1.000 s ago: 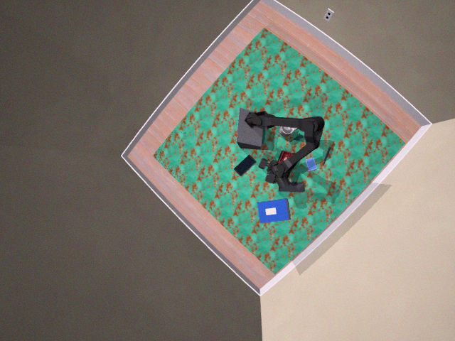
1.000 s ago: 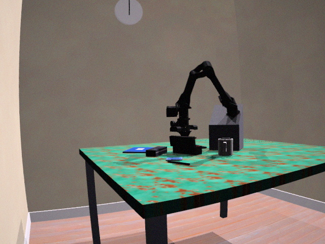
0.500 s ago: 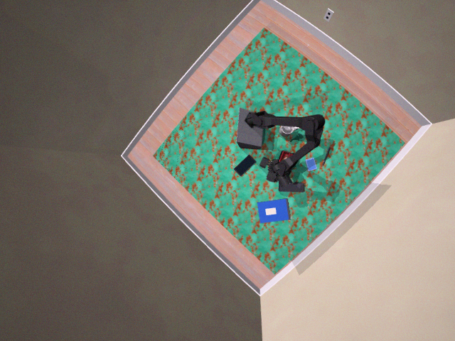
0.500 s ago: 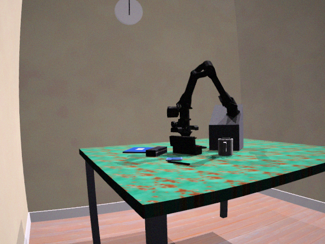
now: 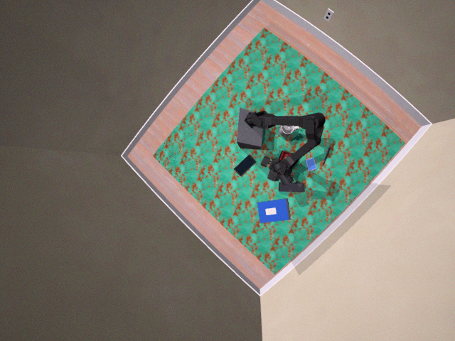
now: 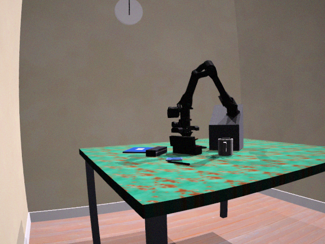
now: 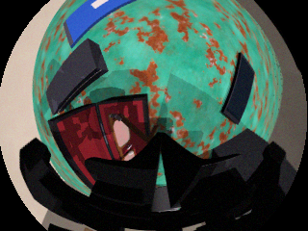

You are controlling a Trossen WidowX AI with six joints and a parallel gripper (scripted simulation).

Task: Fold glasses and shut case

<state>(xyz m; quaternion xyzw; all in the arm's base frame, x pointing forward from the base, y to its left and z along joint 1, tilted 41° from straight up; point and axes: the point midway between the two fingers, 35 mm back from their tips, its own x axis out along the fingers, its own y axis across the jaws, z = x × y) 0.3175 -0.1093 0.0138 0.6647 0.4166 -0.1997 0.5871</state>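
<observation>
Right now my hand is 4 cm above the glasses, 3 cm to the right of it and 2 cm short of it. The rest, counted from my hand: black glasses case 6 cm to the left, 5 cm ahead, 4 cm below; then black box 18 cm ahead, 6 cm below, 3 cm to the right; then glasses case lid 7 cm to the left, 7 cm ahead, 1 cm below.
</observation>
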